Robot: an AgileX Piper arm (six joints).
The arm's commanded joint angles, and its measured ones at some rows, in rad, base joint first. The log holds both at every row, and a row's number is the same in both.
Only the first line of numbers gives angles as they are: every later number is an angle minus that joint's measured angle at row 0.
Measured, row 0:
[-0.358, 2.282, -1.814, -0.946, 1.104, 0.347]
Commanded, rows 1 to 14:
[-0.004, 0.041, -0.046, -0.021, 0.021, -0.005]
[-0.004, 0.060, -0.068, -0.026, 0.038, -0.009]
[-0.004, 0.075, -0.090, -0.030, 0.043, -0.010]
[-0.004, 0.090, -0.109, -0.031, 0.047, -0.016]
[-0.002, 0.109, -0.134, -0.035, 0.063, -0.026]
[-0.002, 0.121, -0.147, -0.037, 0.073, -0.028]
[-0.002, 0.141, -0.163, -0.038, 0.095, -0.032]
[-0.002, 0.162, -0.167, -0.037, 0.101, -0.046]
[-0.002, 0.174, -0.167, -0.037, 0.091, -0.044]
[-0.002, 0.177, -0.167, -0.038, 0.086, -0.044]
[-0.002, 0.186, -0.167, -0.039, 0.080, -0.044]
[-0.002, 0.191, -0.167, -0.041, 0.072, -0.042]
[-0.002, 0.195, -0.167, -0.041, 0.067, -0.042]
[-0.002, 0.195, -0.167, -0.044, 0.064, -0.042]
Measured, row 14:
[0.000, 0.190, -0.161, -0.020, 0.071, -0.041]
